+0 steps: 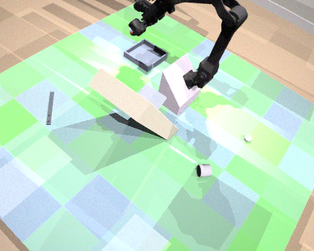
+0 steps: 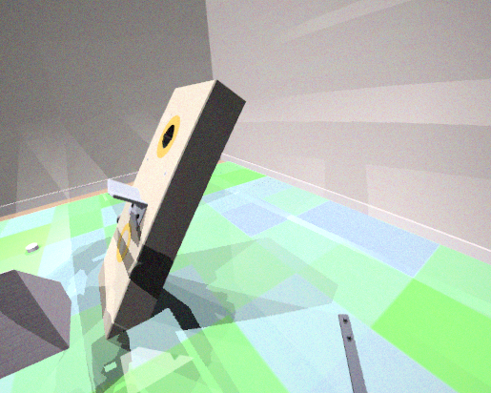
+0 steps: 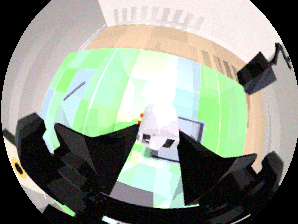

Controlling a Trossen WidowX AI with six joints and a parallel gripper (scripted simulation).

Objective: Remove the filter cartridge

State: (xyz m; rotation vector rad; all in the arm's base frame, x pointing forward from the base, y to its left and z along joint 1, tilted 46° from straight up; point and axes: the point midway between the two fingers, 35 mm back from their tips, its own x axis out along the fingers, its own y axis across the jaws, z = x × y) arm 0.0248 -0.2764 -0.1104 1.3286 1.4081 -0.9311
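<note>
Now: gripper tip 80 mm past the grey-blue tray and 180 mm above it. From my gripper tip the other things lie so: grey bracket 260 mm ahead, 300 mm to the left, 10 mm below; then round white filter cartridge right at my gripper tip.
</note>
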